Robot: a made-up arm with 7 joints. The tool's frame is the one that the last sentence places.
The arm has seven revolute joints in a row. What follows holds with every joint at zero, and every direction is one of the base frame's. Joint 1 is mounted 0.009 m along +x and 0.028 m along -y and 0.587 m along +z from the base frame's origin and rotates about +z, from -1.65 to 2.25 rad. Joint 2 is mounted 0.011 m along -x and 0.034 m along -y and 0.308 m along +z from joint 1 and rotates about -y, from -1.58 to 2.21 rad. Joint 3 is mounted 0.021 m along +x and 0.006 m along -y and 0.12 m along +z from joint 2 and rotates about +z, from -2.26 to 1.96 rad. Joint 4 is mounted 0.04 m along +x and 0.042 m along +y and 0.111 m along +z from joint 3 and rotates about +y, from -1.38 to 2.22 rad. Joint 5 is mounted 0.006 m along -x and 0.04 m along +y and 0.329 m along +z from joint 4 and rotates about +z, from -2.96 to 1.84 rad. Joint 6 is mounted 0.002 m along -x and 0.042 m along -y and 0.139 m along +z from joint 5 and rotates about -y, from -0.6 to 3.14 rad. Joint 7 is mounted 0.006 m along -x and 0.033 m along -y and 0.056 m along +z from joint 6 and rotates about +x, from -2.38 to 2.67 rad. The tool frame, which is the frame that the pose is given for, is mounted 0.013 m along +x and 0.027 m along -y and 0.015 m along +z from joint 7; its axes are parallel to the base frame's.
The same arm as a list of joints. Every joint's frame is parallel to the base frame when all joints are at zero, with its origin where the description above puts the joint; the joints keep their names.
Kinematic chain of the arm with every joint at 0, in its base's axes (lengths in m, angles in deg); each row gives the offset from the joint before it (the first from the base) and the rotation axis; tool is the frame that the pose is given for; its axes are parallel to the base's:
joint 1: xyz 0.0090 -0.0280 0.5870 axis +z
joint 2: xyz -0.0110 -0.0340 0.3080 axis -y
joint 3: xyz 0.0210 -0.0060 0.1200 axis +z
joint 4: xyz 0.0400 0.0420 0.1110 axis +y
joint 5: xyz -0.0060 0.0400 0.3290 axis +z
joint 6: xyz -0.0020 -0.0420 0.1390 axis -y
joint 7: xyz -0.0060 -0.0330 0.0560 axis +x
tool: xyz 0.0130 -0.0270 0.0150
Joint limits (deg, base to tool): -94.54..128.92 -90.53..126.62 -129.49..112.30 -79.07..127.20 -169.60..105.42 -34.38..179.91 -136.36..152.98

